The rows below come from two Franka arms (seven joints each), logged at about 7 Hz.
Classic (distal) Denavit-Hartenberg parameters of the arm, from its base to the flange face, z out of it. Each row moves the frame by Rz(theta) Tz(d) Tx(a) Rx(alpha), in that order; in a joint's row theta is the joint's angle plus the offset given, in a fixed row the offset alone. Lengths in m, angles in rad.
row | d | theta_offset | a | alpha
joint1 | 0.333 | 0 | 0 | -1.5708
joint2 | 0 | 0 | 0 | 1.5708
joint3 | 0.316 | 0 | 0.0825 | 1.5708
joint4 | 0 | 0 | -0.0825 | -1.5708
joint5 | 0.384 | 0 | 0 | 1.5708
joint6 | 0 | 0 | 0.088 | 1.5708
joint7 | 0.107 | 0 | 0 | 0
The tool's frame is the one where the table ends.
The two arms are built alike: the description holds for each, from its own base.
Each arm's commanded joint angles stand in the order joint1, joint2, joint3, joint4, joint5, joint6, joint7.
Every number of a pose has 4 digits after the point. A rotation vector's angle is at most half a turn.
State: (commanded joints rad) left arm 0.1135 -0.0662 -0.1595 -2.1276 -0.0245 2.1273 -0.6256; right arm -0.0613 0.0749 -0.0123 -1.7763 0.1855 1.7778 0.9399
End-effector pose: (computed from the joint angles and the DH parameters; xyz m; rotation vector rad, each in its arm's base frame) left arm 0.5333 -0.0266 0.4442 2.9736 0.9066 0.0901; right arm 0.5777 -0.0264 0.5032 -2.5916 1.5157 0.2132
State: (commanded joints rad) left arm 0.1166 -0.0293 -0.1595 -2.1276 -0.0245 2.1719 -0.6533; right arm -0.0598 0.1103 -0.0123 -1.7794 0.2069 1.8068 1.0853
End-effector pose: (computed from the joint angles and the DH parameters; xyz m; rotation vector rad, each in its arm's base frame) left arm 0.5417 -0.0246 0.4288 2.9506 0.9507 0.0983; right arm 0.5864 -0.0249 0.4837 -2.4625 1.7106 0.2530
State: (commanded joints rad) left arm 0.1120 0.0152 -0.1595 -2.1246 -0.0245 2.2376 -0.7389; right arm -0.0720 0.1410 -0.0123 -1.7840 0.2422 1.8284 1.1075
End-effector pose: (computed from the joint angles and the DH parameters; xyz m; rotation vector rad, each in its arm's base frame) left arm 0.5526 -0.0268 0.4125 2.8910 1.0647 0.1263; right arm 0.5925 -0.0303 0.4657 -2.3990 1.7586 0.2930
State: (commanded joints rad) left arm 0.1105 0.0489 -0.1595 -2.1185 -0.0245 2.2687 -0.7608; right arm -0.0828 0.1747 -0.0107 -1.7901 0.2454 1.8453 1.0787
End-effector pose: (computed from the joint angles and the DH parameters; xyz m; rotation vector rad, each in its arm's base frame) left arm 0.5595 -0.0274 0.3999 2.8728 1.0931 0.1275; right arm 0.5972 -0.0364 0.4440 -2.4125 1.7464 0.3197
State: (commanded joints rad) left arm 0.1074 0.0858 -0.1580 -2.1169 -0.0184 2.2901 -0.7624; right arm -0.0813 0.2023 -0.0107 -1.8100 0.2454 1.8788 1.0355
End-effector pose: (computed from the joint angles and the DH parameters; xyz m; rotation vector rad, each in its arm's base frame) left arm 0.5641 -0.0280 0.3822 2.8794 1.0912 0.1081; right arm 0.5998 -0.0367 0.4207 -2.4462 1.7058 0.3315
